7 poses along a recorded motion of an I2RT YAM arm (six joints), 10 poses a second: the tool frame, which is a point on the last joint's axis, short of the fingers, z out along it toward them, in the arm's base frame.
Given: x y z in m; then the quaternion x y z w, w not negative.
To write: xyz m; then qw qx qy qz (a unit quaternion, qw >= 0). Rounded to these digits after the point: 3 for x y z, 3 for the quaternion.
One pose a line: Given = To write
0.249, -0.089, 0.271, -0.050, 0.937, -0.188, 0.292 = 0.249, -0.089, 0.271, 0.292, -0.050, 0.937, -0.188
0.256, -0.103, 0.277, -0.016, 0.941, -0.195, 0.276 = 0.256, -0.103, 0.277, 0.276, -0.016, 0.941, -0.195
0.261, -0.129, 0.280, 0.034, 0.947, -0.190, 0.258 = 0.261, -0.129, 0.280, 0.258, 0.034, 0.947, -0.190
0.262, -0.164, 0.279, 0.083, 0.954, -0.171, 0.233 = 0.262, -0.164, 0.279, 0.233, 0.083, 0.954, -0.171
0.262, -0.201, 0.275, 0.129, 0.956, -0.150, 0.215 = 0.262, -0.201, 0.275, 0.215, 0.129, 0.956, -0.150
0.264, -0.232, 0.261, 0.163, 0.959, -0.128, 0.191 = 0.264, -0.232, 0.261, 0.191, 0.163, 0.959, -0.128
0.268, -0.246, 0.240, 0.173, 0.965, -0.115, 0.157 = 0.268, -0.246, 0.240, 0.157, 0.173, 0.965, -0.115
